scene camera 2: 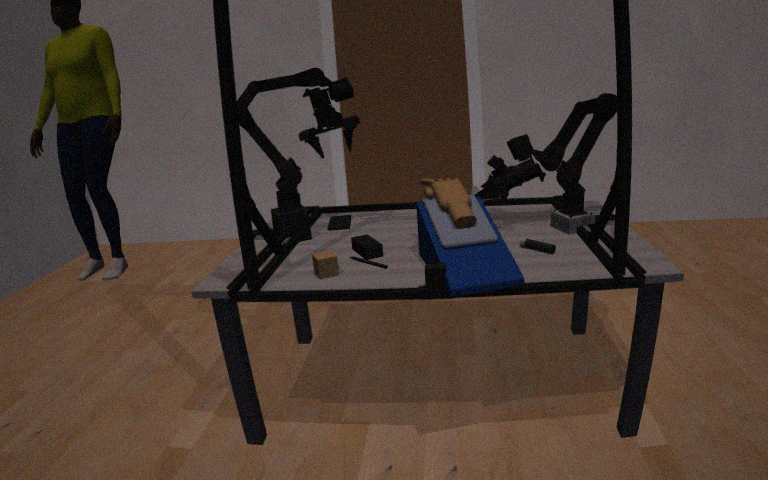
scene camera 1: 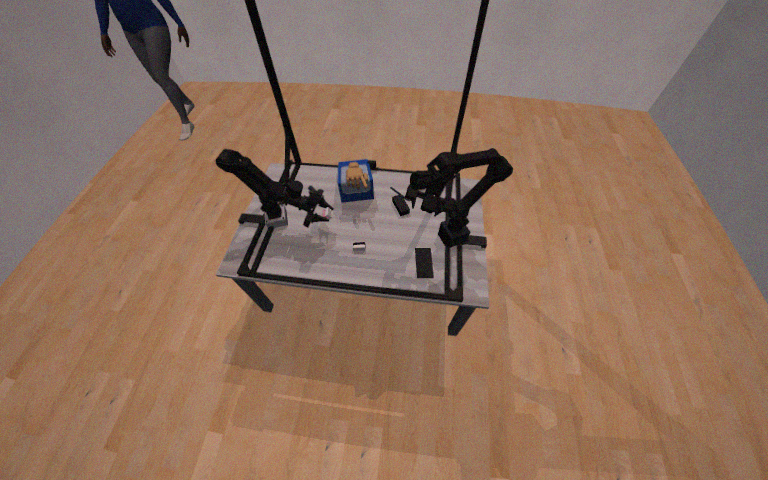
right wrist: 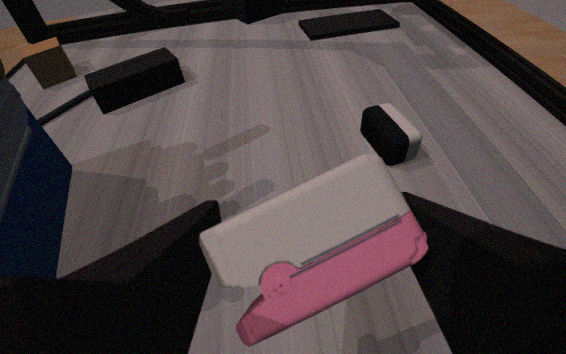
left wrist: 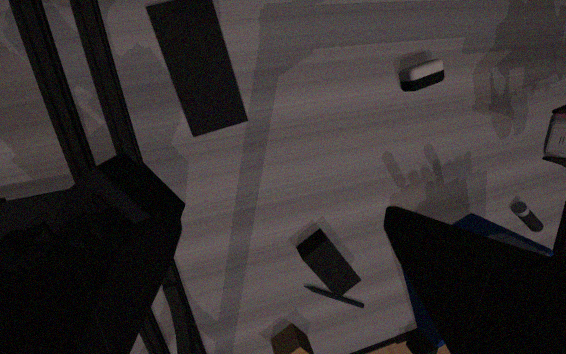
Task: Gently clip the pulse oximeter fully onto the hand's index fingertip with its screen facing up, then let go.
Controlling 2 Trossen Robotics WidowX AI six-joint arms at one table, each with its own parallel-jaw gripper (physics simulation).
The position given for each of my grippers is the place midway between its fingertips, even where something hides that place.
Observation:
My left gripper (scene camera 2: 336, 154) is open, with nothing in its grasp. The table carries a tan cube (right wrist: 47, 60) and a black-and-white block (right wrist: 394, 138). Also in view: my right gripper (scene camera 2: 474, 195) and a pulse oximeter (right wrist: 330, 237).
The black-and-white block is seen too in the left wrist view (left wrist: 419, 76). My left gripper also shows in scene camera 1 (scene camera 1: 423, 211) and in the left wrist view (left wrist: 284, 218). My right gripper shows as well in the right wrist view (right wrist: 306, 208).

